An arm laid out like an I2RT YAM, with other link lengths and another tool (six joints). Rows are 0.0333 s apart.
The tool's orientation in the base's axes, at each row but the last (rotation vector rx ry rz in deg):
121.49 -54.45 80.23
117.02 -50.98 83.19
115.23 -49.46 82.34
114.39 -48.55 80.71
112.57 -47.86 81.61
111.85 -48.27 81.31
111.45 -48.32 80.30
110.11 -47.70 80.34
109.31 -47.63 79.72
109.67 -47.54 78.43
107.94 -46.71 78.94
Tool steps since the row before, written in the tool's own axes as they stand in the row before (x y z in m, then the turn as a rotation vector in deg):
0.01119 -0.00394 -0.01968 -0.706 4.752 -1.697
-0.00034 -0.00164 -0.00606 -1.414 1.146 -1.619
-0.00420 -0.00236 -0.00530 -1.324 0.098 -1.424
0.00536 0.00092 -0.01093 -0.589 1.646 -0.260
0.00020 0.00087 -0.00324 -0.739 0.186 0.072
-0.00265 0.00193 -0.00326 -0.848 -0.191 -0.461
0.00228 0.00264 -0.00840 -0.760 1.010 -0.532
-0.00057 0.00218 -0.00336 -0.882 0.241 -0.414
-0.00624 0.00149 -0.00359 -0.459 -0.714 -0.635
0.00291 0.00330 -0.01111 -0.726 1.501 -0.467
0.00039 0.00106 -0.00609 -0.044 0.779 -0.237
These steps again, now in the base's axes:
-0.00651 0.01240 0.01822 -4.745 -1.854 -0.063
-0.00272 0.00543 0.00162 -2.195 0.689 -0.800
-0.00252 0.00622 -0.00249 -1.270 1.225 -0.823
-0.00595 0.00649 0.00845 -1.549 -0.774 -0.355
-0.00257 0.00183 0.00115 -0.274 -0.058 -0.712
-0.00405 0.00165 -0.00150 -0.328 0.602 -0.706
-0.00639 0.00444 0.00471 -1.278 -0.107 -0.485
-0.00378 0.00134 0.00054 -0.639 0.291 -0.717
-0.00473 0.00271 -0.00494 0.091 0.989 -0.372
-0.00803 0.00643 0.00608 -1.633 -0.438 -0.374
-0.00411 0.00421 0.00193 -0.761 -0.265 0.125

